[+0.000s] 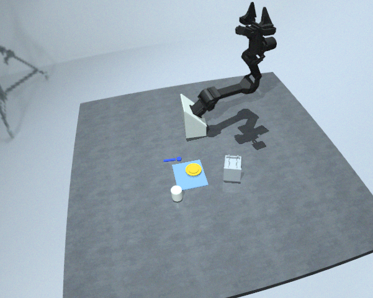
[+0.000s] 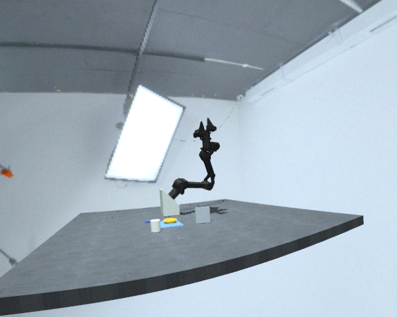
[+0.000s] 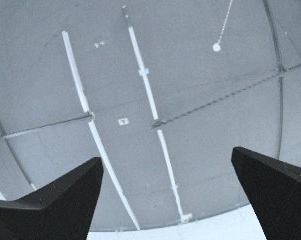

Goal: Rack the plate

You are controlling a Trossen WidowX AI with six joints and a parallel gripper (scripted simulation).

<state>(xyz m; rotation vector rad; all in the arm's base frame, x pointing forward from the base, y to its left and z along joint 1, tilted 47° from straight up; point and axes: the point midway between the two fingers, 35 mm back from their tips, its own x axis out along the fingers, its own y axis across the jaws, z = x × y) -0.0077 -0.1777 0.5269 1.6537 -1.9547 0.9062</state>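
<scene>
My gripper tip is now 620 mm above the yellow plate, 360 mm to the left of it and 200 mm short of it. Also, from my gripper tip: grey dish rack 610 mm below, 250 mm ahead, 190 mm to the right; then light blue mat 630 mm below, 380 mm to the right, 210 mm ahead; then blue spoon 630 mm below, 420 mm to the right, 100 mm ahead.
</scene>
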